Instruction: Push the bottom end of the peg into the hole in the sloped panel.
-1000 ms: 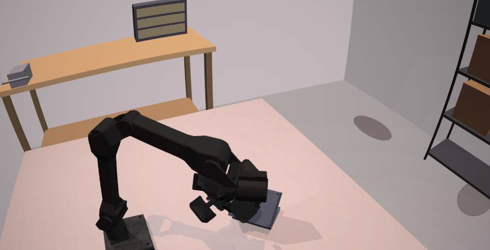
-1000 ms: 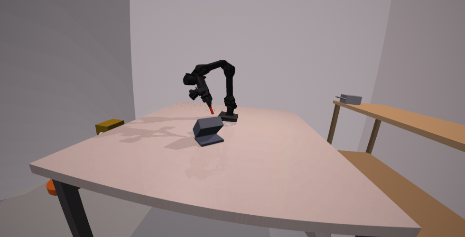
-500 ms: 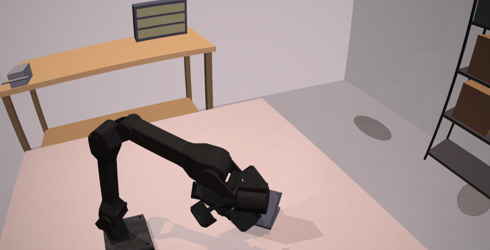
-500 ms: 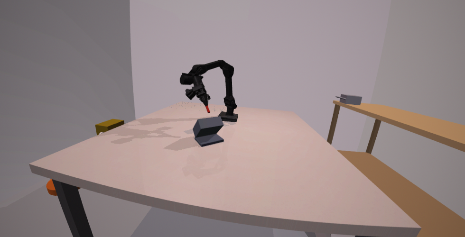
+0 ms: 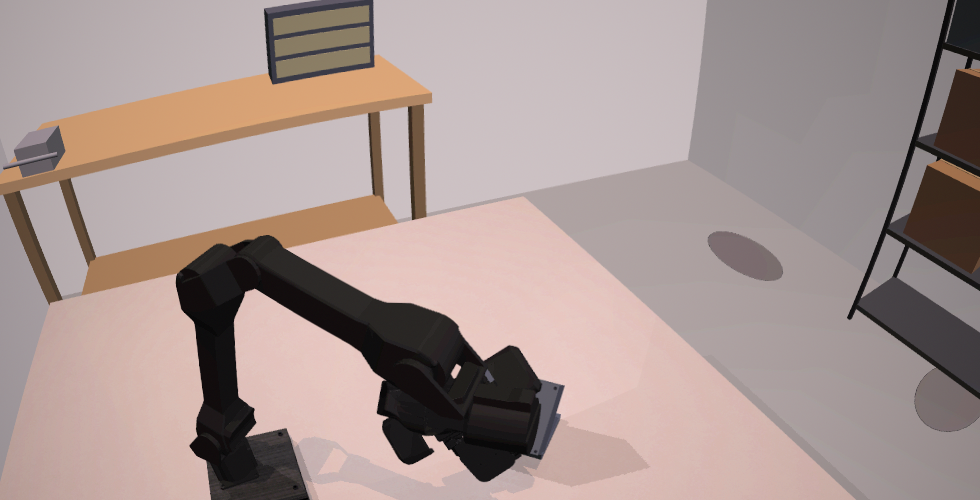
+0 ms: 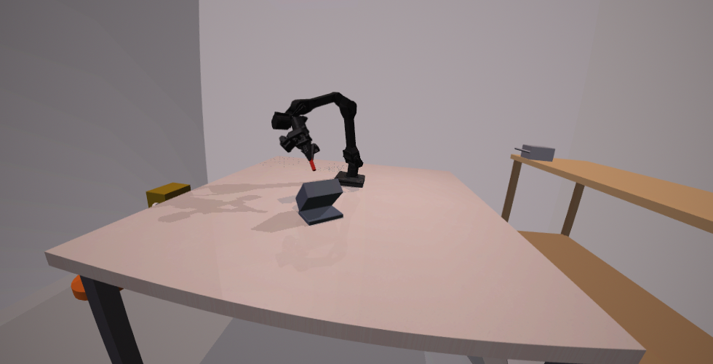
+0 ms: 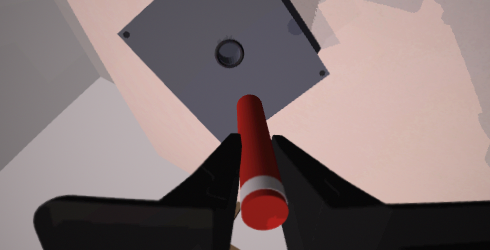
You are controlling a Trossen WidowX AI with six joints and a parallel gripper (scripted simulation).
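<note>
Right now my gripper tip is 9 cm short of the grey sloped panel, 5 cm to the right of it and 10 cm above it. The rest, counted from my gripper tip: red round peg (1 cm behind, 1 cm to the right, 1 cm above).
</note>
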